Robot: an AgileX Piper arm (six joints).
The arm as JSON. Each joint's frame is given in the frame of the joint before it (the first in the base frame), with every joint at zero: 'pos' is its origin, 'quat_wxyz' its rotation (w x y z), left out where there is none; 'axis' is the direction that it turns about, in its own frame. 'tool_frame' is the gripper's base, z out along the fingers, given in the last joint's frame.
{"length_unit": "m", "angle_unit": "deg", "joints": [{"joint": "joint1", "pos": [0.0, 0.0, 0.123], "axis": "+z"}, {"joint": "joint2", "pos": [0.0, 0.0, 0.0], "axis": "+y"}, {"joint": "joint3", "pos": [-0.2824, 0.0, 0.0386], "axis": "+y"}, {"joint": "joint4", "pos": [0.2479, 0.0, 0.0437], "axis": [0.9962, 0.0, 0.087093]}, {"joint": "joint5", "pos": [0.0, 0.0, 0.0], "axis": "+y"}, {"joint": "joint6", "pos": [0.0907, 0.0, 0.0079], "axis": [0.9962, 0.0, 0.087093]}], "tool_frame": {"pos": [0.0, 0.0, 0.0], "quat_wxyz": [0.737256, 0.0, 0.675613, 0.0]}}
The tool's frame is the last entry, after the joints.
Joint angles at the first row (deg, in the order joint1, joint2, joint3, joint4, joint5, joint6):
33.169, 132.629, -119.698, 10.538, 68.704, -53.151
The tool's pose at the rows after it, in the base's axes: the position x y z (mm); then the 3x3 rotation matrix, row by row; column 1 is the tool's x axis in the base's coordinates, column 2 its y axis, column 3 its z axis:
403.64, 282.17, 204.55; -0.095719, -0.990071, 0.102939; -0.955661, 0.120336, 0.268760; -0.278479, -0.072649, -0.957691
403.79, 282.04, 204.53; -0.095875, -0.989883, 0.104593; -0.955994, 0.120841, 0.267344; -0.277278, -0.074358, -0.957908
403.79, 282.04, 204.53; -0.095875, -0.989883, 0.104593; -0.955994, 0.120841, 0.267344; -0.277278, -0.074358, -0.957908
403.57, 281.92, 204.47; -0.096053, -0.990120, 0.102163; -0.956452, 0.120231, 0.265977; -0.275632, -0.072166, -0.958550
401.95, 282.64, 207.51; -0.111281, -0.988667, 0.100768; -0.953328, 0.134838, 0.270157; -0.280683, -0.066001, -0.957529
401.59, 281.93, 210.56; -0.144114, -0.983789, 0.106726; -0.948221, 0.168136, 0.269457; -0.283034, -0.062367, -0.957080
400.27, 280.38, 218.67; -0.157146, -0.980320, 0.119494; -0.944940, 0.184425, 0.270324; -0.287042, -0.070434, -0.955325
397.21, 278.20, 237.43; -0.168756, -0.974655, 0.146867; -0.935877, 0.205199, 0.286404; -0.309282, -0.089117, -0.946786
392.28, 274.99, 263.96; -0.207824, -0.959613, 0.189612; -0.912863, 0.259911, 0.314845; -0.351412, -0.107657, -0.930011
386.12, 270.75, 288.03; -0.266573, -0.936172, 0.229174; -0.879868, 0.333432, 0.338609; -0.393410, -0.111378, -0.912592
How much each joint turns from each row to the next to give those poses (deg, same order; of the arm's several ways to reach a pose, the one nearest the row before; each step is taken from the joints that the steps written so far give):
0.000, 0.000, 0.002, -0.109, -0.001, 0.000
0.000, -0.001, 0.000, -0.128, -0.039, 0.048
0.000, 0.000, 0.000, 0.000, 0.000, 0.000
0.000, 0.001, -0.001, 0.000, 0.164, 0.000
0.135, -0.358, -0.002, 0.213, 0.270, 1.019
-0.006, -0.366, -0.001, -0.246, 0.087, 2.053
0.000, -0.954, -0.038, -0.411, 0.312, 1.089
0.001, -1.986, -0.445, -0.131, 0.510, 1.287
-0.001, -2.798, -0.644, 0.000, 0.304, 3.258
0.001, -2.802, -0.188, -0.122, 0.122, 4.536

